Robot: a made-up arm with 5 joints.
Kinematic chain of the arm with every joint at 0, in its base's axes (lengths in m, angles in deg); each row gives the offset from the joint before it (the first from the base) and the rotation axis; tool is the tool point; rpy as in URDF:
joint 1: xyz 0.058 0 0.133 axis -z
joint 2: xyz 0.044 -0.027 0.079 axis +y
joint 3: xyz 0.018 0 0.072 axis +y
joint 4: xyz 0.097 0 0.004 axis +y
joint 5: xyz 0.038 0.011 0 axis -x
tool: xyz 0 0 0 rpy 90 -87.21 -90
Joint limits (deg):
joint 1: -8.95..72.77
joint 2: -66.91..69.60
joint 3: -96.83..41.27
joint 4: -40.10..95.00
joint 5: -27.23..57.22
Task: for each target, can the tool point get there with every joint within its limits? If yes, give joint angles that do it. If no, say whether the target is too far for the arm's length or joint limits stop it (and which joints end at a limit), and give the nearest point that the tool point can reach.
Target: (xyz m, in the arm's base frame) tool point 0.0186 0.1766 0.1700
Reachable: no: joint limits stop it (at a limit: joint 1, joint 2, joint 3, joint 4) | nearest point 0.0000 0.1330 0.2648 | short by 0.106 m
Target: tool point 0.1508 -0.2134 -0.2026
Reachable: no: too far | nearest point 0.1193 -0.1409 0.0898 | short by 0.303 m
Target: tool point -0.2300 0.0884 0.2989
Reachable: no: too far | nearest point -0.0836 0.0435 0.2839 | short by 0.154 m
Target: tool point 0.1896 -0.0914 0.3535
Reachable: yes | joints 29.05 -15.38 -12.21 -2.10 -2.98
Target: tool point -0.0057 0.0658 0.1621
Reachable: no: joint limits stop it (at a limit: joint 2, joint 3, joint 4) | nearest point -0.0429 0.1042 0.2648 | short by 0.116 m
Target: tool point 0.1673 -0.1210 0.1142
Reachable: yes | joints 42.26 55.58 21.72 -25.44 20.06
